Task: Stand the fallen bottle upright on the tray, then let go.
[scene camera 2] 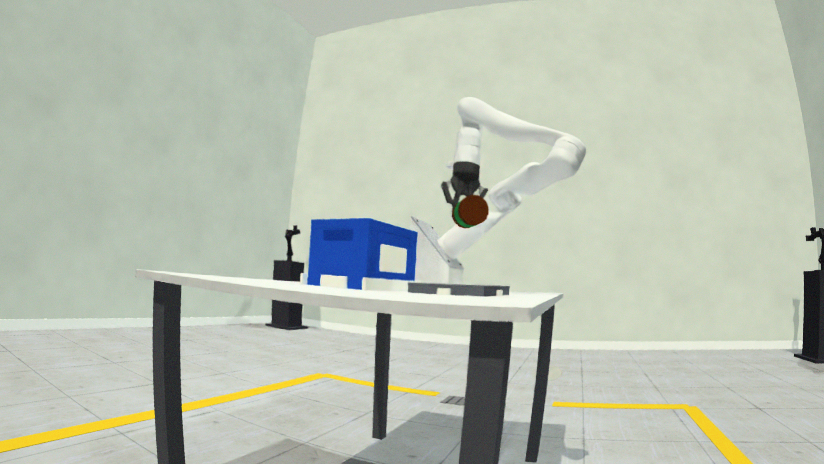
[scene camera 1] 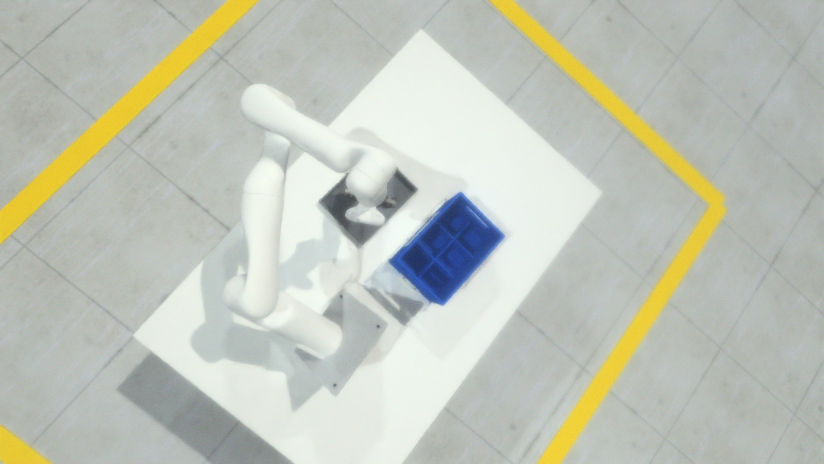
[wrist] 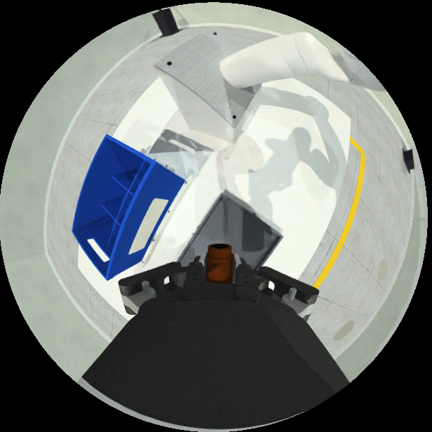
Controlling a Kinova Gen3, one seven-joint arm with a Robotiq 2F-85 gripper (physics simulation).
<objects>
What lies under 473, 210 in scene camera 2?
A brown bottle.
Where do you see a brown bottle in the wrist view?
219, 259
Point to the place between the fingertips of my gripper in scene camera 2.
At 461, 220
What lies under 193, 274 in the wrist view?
My gripper.
</objects>
